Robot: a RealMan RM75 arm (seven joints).
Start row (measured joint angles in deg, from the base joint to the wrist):
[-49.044 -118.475 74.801 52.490 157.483 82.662 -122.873]
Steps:
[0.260 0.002 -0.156 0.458 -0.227 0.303 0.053]
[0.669 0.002 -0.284 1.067 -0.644 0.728 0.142]
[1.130 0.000 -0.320 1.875 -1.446 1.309 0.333]
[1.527 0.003 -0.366 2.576 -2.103 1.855 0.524]
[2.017 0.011 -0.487 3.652 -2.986 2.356 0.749]
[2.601 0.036 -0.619 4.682 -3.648 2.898 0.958]
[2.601 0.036 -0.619 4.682 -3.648 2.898 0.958]
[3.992 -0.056 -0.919 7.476 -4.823 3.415 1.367]
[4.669 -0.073 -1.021 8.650 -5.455 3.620 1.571]
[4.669 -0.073 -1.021 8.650 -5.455 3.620 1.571]
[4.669 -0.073 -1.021 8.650 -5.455 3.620 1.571]
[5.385 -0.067 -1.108 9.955 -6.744 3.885 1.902]
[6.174 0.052 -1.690 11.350 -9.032 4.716 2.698]
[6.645 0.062 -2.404 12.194 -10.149 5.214 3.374]
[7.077 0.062 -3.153 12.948 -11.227 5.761 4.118]
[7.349 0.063 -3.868 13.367 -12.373 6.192 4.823]
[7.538 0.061 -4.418 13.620 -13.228 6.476 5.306]
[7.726 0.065 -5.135 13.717 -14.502 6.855 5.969]
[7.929 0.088 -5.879 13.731 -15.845 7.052 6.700]
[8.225 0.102 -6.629 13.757 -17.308 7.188 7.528]
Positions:
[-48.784 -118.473 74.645 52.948 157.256 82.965 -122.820]
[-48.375 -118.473 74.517 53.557 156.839 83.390 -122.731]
[-47.914 -118.475 74.481 54.365 156.037 83.971 -122.540]
[-47.517 -118.472 74.435 55.066 155.380 84.517 -122.349]
[-47.027 -118.464 74.314 56.142 154.497 85.018 -122.124]
[-46.443 -118.439 74.182 57.172 153.835 85.560 -121.915]
[-46.443 -118.439 74.182 57.172 153.835 85.560 -121.915]
[-45.052 -118.531 73.882 59.966 152.660 86.077 -121.506]
[-44.375 -118.548 73.780 61.140 152.028 86.282 -121.302]
[-44.375 -118.548 73.780 61.140 152.028 86.282 -121.302]
[-44.375 -118.548 73.780 61.140 152.028 86.282 -121.302]
[-43.659 -118.542 73.693 62.445 150.739 86.547 -120.971]
[-42.870 -118.423 73.111 63.840 148.451 87.378 -120.175]
[-42.399 -118.413 72.397 64.684 147.334 87.876 -119.499]
[-41.967 -118.413 71.648 65.438 146.256 88.423 -118.755]
[-41.695 -118.412 70.933 65.857 145.110 88.854 -118.050]
[-41.506 -118.414 70.383 66.110 144.255 89.138 -117.567]
[-41.318 -118.410 69.666 66.207 142.981 89.517 -116.904]
[-41.115 -118.387 68.922 66.221 141.638 89.714 -116.173]
[-40.819 -118.373 68.172 66.247 140.175 89.850 -115.345]

